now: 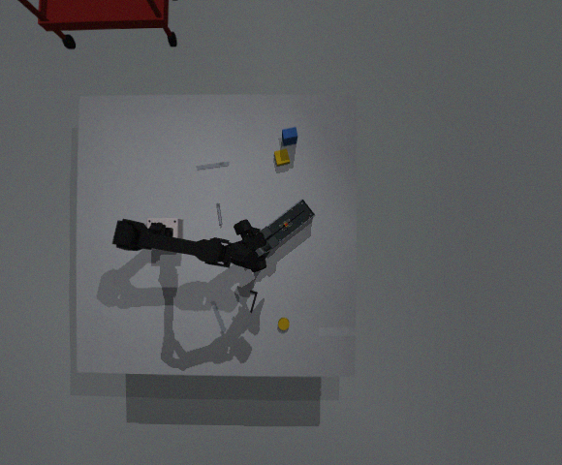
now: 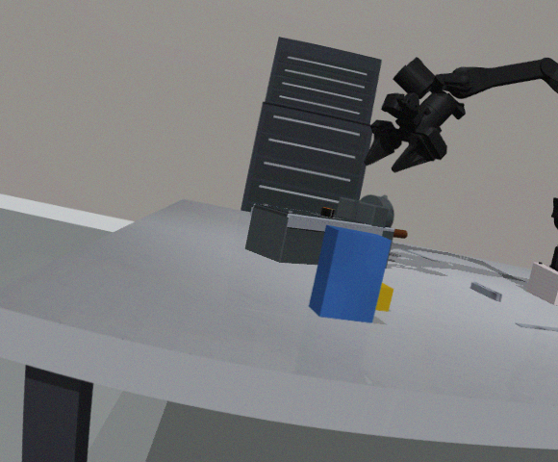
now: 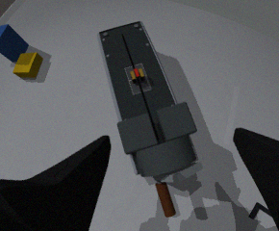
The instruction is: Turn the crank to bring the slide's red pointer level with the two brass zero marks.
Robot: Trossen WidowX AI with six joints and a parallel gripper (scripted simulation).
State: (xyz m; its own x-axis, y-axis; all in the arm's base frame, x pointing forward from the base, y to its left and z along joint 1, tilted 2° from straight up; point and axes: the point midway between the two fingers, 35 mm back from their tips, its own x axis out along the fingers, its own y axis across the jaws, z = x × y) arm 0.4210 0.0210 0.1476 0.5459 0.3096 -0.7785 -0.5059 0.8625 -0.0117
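My gripper tip is 60 mm past the brown crank handle, 40 mm to the left of it and 110 mm above it. Round my gripper tip: red pointer (80 mm ahead, 80 mm to the left, 100 mm below); then black hex key (30 mm behind, 270 mm to the right, 170 mm below); then yellow block (20 mm ahead, 380 mm to the left, 160 mm below).
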